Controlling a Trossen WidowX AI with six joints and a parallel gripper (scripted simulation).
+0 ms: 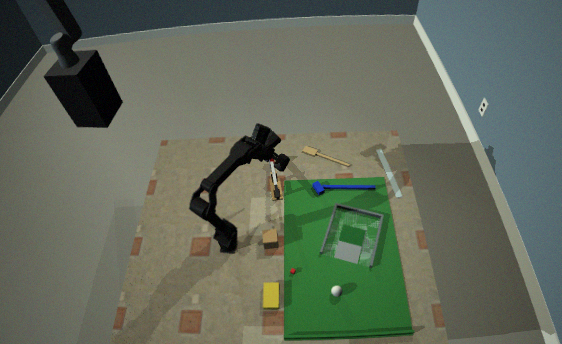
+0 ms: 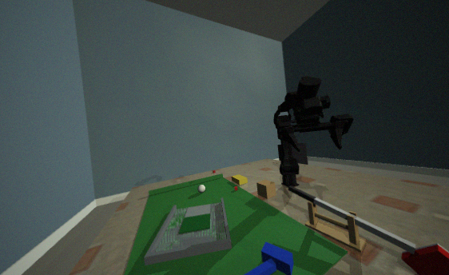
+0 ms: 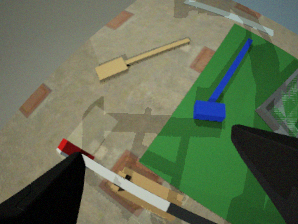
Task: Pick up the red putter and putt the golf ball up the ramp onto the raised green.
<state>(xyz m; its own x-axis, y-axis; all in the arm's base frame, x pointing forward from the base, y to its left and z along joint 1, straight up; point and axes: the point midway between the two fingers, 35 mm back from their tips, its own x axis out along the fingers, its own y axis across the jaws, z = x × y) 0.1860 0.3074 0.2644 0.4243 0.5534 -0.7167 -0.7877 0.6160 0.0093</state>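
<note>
Now: gripper tip 20 mm short of the yellow block, 530 mm to the left of it and 230 mm above it. The rest, counted from my gripper tip: wooden stand 40 mm behind, 10 mm to the right, 210 mm below; then red putter 50 mm behind, 20 mm to the left, 180 mm below; then blue putter 280 mm ahead, 10 mm to the left, 220 mm below.
</note>
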